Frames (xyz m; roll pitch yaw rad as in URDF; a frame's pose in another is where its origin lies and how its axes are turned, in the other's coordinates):
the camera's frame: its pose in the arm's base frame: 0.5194 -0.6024 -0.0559 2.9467 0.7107 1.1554
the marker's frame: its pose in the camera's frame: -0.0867 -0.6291 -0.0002 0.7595 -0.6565 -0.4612
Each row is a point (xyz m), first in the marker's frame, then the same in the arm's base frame.
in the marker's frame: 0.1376 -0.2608 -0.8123
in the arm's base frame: 0.2178 0.3148 -0.1356
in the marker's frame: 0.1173 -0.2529 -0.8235
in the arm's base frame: 0.2344 0.3144 -0.1175
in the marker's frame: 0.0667 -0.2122 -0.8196
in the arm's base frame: 0.2701 0.2763 -0.0787
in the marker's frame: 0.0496 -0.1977 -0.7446
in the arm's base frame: 0.2341 0.2076 -0.0680
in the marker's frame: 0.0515 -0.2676 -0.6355
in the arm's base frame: 0.1106 0.1703 -0.0559
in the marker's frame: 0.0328 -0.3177 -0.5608
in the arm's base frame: 0.0277 0.1425 -0.0276
